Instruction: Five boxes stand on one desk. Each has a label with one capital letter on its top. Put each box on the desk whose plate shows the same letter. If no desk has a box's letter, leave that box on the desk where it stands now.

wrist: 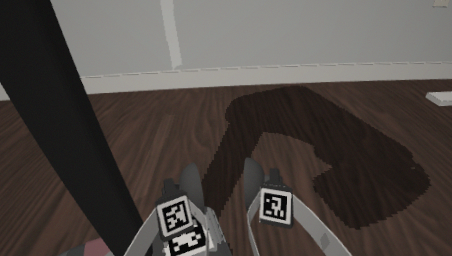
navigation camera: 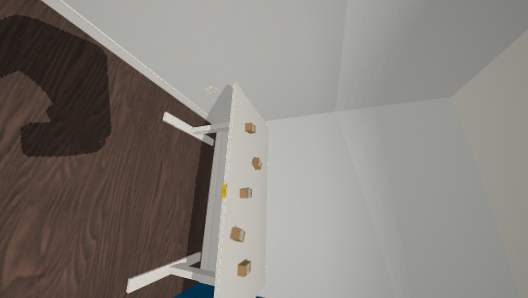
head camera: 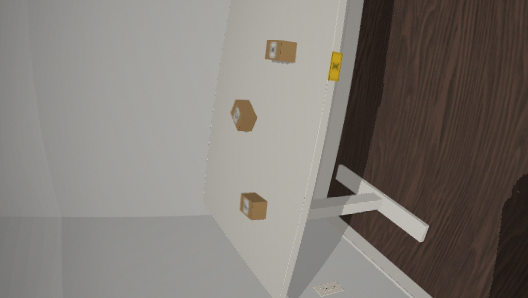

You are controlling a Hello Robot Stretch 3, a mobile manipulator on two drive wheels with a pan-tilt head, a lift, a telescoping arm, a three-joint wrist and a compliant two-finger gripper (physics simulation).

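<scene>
A white desk [head camera: 280,150] [navigation camera: 257,215] stands along a wall, with a yellow plate [head camera: 335,66] [navigation camera: 224,191] on its front edge; its letter looks like an X but is blurred. Brown boxes with white labels stand on it: an end box [head camera: 254,206] [navigation camera: 250,128] near the outlet side, a turned box [head camera: 244,115] [navigation camera: 256,163] beside it, and a box [head camera: 281,51] [navigation camera: 245,193] behind the plate. Farther along, the navigation view shows a tilted-looking box [navigation camera: 237,234] and another box [navigation camera: 244,268]. Label letters are too small to read surely. My gripper [wrist: 221,178] is open and empty above the floor, away from the boxes.
A wall outlet [head camera: 328,288] [navigation camera: 212,90] is beyond the desk end. White desk legs [head camera: 400,218] [navigation camera: 150,277] stand on the dark wood floor [head camera: 450,100] [navigation camera: 150,200] [wrist: 125,130]. A blue surface [navigation camera: 197,291] shows at the navigation view's bottom. A black post [wrist: 65,110] crosses the wrist view's left.
</scene>
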